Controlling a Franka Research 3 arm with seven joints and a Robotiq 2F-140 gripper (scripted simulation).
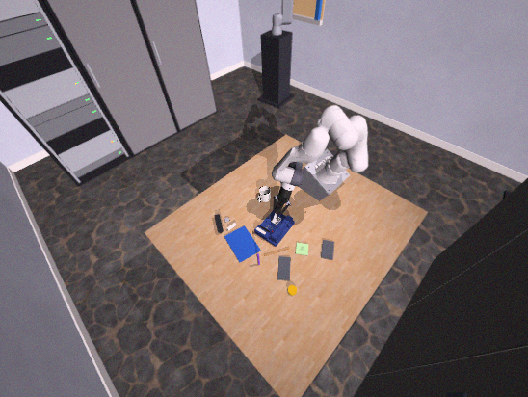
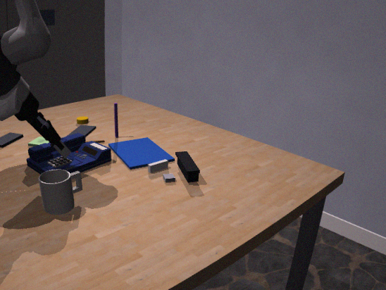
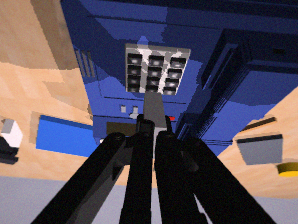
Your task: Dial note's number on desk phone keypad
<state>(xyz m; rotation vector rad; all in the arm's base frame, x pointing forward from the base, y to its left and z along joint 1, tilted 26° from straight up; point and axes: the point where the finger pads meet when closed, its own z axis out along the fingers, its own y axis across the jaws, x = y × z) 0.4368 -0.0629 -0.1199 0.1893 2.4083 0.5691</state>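
The handset lies 70 mm to the left of my hand, 30 mm ahead of it and 20 mm below it. From my hand the other things lie so: blue folder: 250 mm ahead, 80 mm to the right, 60 mm below; grey mug: 190 mm to the right, 130 mm behind, 30 mm below; wooden pencil: 160 mm ahead, 130 mm to the left, 60 mm below.
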